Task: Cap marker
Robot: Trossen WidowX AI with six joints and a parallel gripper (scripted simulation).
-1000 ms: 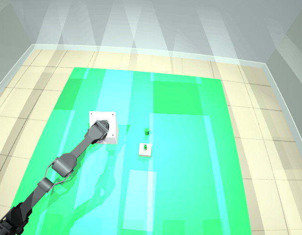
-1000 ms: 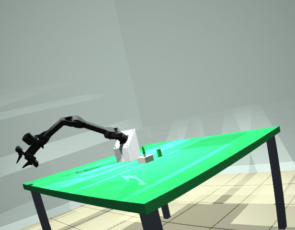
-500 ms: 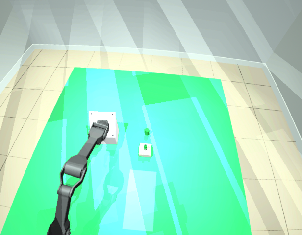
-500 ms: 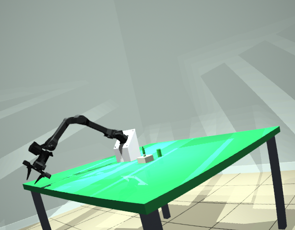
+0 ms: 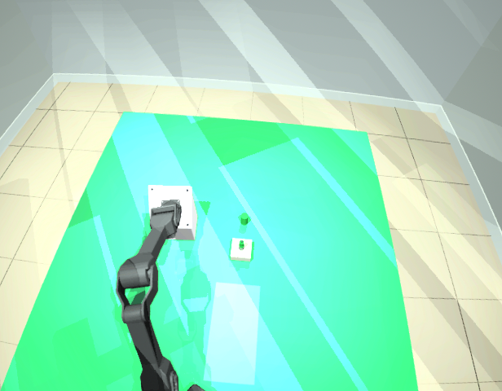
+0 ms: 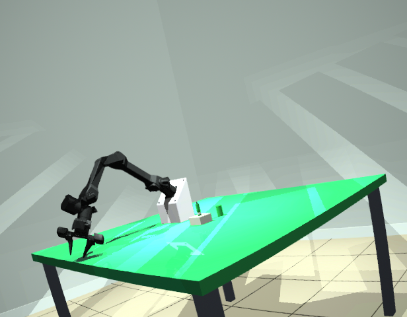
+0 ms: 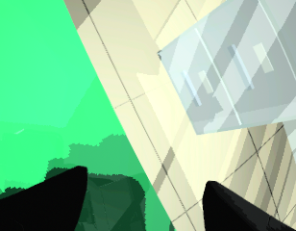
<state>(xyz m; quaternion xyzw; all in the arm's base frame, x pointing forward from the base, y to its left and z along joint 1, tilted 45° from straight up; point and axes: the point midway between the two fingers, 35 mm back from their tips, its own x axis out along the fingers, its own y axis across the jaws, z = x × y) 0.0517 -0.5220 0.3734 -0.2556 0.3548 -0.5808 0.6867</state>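
My gripper tip is 68 cm to the right of the dark green cap and 19 cm short of it. Round my gripper tip: holder block (55 cm to the left, 18 cm ahead).
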